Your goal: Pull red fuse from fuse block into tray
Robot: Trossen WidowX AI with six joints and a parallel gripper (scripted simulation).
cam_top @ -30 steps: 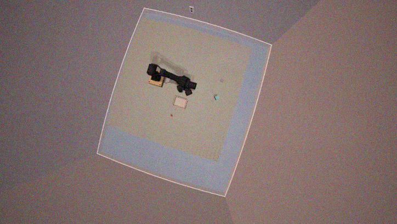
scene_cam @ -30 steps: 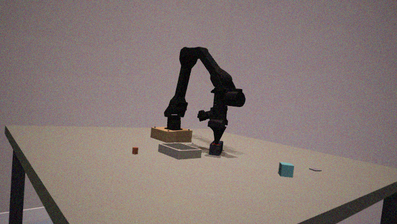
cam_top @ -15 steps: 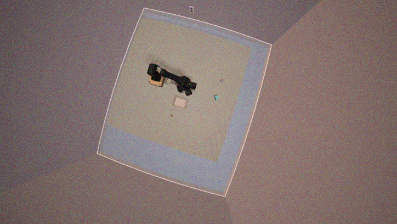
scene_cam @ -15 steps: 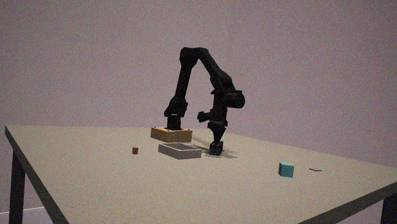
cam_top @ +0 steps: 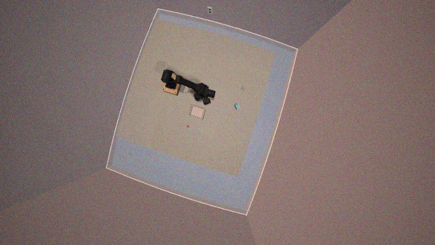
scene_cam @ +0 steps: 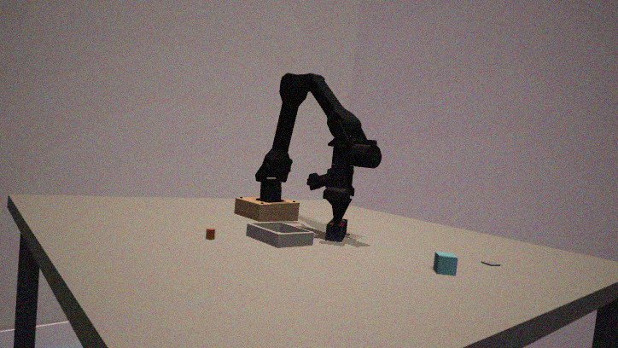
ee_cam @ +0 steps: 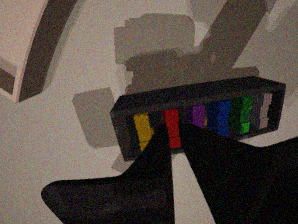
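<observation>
The yellow fuse is 2 cm to the right of my gripper tip, 1 cm below it and 1 cm ahead of it. Round my gripper tip: grey tray: 16 cm to the right, 4 cm behind, 3 cm below; teal cube: 32 cm ahead, 4 cm to the right, 2 cm below; red fuse: 1 cm below.
</observation>
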